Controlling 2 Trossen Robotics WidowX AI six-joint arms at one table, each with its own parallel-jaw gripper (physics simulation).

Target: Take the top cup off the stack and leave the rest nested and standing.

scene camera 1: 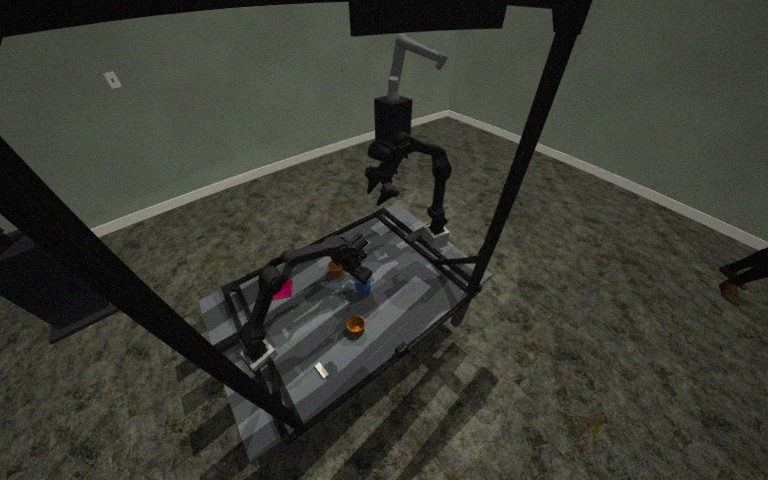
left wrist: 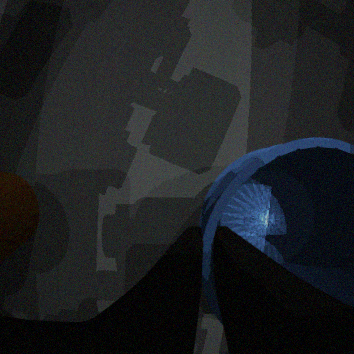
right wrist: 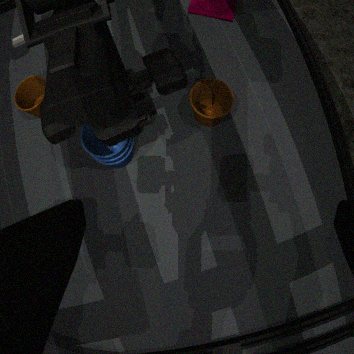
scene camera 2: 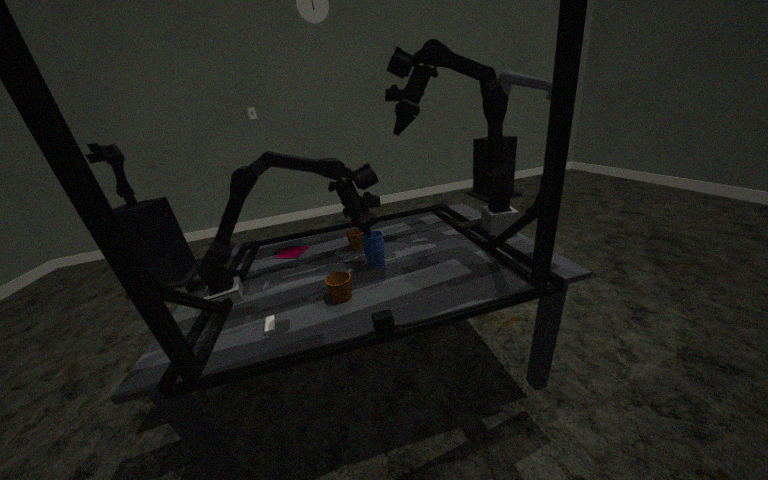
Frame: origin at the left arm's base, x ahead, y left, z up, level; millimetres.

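Seen in the pictures: left gripper, fingertip midpoint: [scene camera 1: 357,274] [left wrist: 205,237] [scene camera 2: 369,235]; right gripper, fingertip midpoint: [scene camera 1: 372,199] [right wrist: 215,214] [scene camera 2: 395,134]; left arm's base, link origin: [scene camera 1: 256,350] [scene camera 2: 221,287]; right arm's base, link origin: [scene camera 1: 436,229] [scene camera 2: 499,209].
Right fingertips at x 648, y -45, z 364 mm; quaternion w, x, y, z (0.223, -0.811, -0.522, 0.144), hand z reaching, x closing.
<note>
Offsets run from my right fingertips to a thing's top centre. Level surfaces: height alone.
The blue cup stack @[dy -71, dx -160, dz -313 mm] [scene camera 1: 363,287] [scene camera 2: 374,250] [right wrist: 109,154] stands upright near the middle of the table @[dz -406 mm] [scene camera 1: 415,297] [scene camera 2: 449,281]. Several nested rims show in the right wrist view. My left gripper [scene camera 1: 364,275] [scene camera 2: 366,230] [left wrist: 205,237] reaches down onto the stack. Its fingers are shut on the near rim wall of the top blue cup @[dy -70, dx -160, dz -290 mm] [left wrist: 246,165], one finger inside and one outside. My right gripper [scene camera 1: 380,188] [scene camera 2: 401,125] is open and empty, high above the far side of the table.
One orange cup @[dy -181, dx -321, dz -339 mm] [scene camera 1: 355,325] [scene camera 2: 338,286] [right wrist: 29,95] stands in front of the stack and another @[dy +107, dx -163, dz -339 mm] [scene camera 1: 335,269] [scene camera 2: 354,239] [right wrist: 211,101] stands behind it. A pink card @[dy +244, dx -406, dz -398 mm] [scene camera 1: 283,290] [scene camera 2: 292,251] [right wrist: 212,8] lies at the left. A small white block @[dy -187, dx -527, dz -394 mm] [scene camera 1: 321,370] [scene camera 2: 270,324] lies near the front edge.
</note>
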